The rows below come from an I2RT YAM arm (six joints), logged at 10 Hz.
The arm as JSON. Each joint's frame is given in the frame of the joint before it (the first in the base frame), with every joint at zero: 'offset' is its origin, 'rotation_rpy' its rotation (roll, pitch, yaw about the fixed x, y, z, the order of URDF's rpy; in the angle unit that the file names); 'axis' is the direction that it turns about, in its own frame. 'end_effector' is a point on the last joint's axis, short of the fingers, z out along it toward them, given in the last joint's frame.
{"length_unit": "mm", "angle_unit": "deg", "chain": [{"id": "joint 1", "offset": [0.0, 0.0, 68.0], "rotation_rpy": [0.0, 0.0, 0.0], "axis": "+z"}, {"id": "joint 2", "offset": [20.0, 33.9, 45.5], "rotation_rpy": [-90.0, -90.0, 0.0], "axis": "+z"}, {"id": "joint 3", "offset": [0.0, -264.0, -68.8], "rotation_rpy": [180.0, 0.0, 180.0], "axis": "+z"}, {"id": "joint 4", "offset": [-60.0, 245.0, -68.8], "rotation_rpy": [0.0, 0.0, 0.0], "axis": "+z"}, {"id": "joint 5", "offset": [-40.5, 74.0, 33.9], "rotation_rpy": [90.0, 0.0, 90.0], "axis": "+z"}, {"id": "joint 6", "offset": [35.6, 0.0, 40.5], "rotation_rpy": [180.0, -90.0, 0.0], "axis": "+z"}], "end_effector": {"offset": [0.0, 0.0, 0.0], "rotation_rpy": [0.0, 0.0, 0.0]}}
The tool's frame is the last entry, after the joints.
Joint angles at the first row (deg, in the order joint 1, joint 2, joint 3, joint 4, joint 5, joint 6):
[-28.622 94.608 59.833 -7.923 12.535 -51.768]
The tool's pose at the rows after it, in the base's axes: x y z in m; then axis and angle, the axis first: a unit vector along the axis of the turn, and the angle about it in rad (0 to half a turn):
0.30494 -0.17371 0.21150 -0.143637 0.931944 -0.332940 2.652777
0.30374 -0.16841 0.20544 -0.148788 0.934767 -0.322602 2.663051
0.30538 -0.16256 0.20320 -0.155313 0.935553 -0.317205 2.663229
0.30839 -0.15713 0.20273 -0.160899 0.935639 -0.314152 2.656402
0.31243 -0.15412 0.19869 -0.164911 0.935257 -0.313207 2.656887
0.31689 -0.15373 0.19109 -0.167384 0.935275 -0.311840 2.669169
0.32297 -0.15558 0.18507 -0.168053 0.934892 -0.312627 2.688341
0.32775 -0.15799 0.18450 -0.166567 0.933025 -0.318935 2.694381
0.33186 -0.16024 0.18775 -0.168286 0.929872 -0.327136 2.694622
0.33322 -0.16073 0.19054 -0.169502 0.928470 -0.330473 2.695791
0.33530 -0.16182 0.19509 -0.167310 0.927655 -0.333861 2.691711
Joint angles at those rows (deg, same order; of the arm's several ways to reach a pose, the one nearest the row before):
[-28.491 93.580 58.784 -8.710 11.682 -51.047]
[-27.835 93.537 57.712 -9.037 11.508 -50.719]
[-26.851 93.537 57.342 -9.213 11.508 -50.435]
[-25.824 93.623 57.341 -9.191 11.508 -50.063]
[-25.058 94.499 57.341 -8.490 11.814 -49.888]
[-24.644 96.137 57.472 -7.661 12.316 -49.888]
[-24.424 98.170 58.521 -7.464 13.169 -49.997]
[-24.382 99.306 59.614 -7.179 13.977 -50.173]
[-24.381 99.853 60.838 -7.158 14.568 -50.785]
[-24.337 99.853 61.451 -7.530 14.852 -51.068]
[-24.338 99.855 62.435 -8.075 15.070 -50.982]

